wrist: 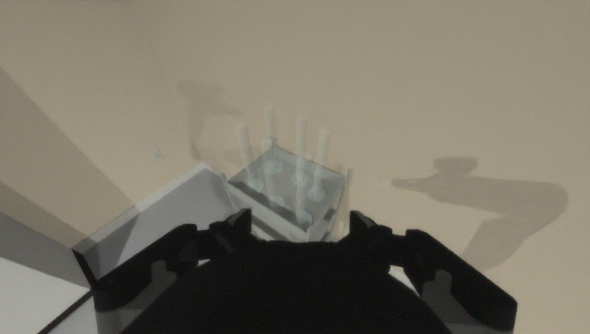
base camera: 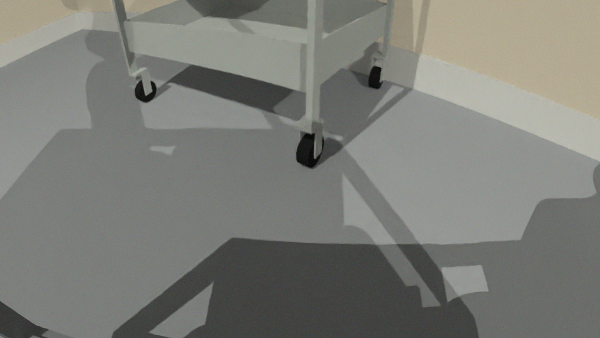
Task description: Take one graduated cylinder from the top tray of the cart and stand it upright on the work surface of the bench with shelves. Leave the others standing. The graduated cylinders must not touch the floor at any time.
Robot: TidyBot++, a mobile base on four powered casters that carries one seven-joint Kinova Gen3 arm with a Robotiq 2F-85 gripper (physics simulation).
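Frame: origin at the arm's base, x right, y down, z ahead, level; metres.
Seen in the pictures: gripper, fingertip midpoint: [wrist: 300, 220].
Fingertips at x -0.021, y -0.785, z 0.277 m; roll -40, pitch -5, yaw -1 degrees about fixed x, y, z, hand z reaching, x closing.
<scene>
Offsets run from my fingertips to a thing's top centre. "pt": to the spot under its first point. Level surfaces: height alone.
The cart [base camera: 215, 45] [wrist: 280, 225] stands by the wall; its lower part shows in the base camera view and its top tray in the wrist view. Several pale, see-through graduated cylinders stand upright on the top tray, among them one at the left [wrist: 243, 147], one at the back {pt dx -0.188, dy +0.237, dz +0.578 m} [wrist: 269, 122], one in the middle [wrist: 301, 145] and one at the right [wrist: 322, 155]. Others nearer the front overlap them. My gripper [wrist: 300, 220] is open and empty, with its fingertips apart in front of the tray, touching no cylinder. The bench with shelves cannot be made out for certain.
Beige walls [base camera: 500, 50] [wrist: 400, 75] rise close behind the cart, with a pale baseboard [base camera: 465, 85] along the floor {dy +1.181 m} [base camera: 225, 190]. A white piece with a dark lower edge {pt dx -1.266, dy +0.828, dz -0.066 m} [wrist: 40, 285] stands at the lower left of the wrist view. Arm shadows fall on the wall.
</scene>
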